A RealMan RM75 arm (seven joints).
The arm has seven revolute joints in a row. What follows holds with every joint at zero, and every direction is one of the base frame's. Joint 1 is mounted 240.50 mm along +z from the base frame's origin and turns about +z. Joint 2 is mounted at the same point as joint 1 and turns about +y. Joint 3 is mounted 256.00 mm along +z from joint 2 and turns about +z. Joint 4 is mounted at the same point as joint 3 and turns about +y. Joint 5 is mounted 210.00 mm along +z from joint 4 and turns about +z. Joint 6 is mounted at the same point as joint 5 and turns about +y. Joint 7 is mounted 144.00 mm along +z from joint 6 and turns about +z. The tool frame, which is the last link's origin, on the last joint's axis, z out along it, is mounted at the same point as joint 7; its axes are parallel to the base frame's.
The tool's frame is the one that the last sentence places.
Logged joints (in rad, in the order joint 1, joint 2, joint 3, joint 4, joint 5, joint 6, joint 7), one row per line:
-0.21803 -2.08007 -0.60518 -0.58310 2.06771 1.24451 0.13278
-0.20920 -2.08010 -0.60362 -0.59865 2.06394 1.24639 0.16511
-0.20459 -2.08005 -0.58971 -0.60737 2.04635 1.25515 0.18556
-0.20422 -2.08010 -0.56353 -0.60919 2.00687 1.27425 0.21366
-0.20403 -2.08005 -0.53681 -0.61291 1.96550 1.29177 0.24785
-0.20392 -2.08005 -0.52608 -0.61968 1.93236 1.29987 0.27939
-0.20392 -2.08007 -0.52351 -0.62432 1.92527 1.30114 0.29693
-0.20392 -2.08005 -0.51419 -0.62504 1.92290 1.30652 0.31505
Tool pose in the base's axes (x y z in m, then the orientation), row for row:
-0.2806 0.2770 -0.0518 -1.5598 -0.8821 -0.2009
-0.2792 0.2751 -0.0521 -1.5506 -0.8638 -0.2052
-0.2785 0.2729 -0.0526 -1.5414 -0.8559 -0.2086
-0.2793 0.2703 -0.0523 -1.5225 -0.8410 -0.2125
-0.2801 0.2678 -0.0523 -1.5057 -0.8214 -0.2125
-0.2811 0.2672 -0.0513 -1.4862 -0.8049 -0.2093
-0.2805 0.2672 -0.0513 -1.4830 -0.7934 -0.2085
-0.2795 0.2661 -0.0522 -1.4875 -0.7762 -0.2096
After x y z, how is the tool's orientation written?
As angles about the fixed x, y, z axes (roll, pitch, yaw), in radians.
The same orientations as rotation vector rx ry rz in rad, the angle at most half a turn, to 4 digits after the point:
-1.5313 -0.5501 -0.8386
-1.5273 -0.5352 -0.8245
-1.5213 -0.5294 -0.8177
-1.5074 -0.5206 -0.8026
-1.4944 -0.5099 -0.7821
-1.4772 -0.5047 -0.7607
-1.4753 -0.4967 -0.7506
-1.4817 -0.4802 -0.7406

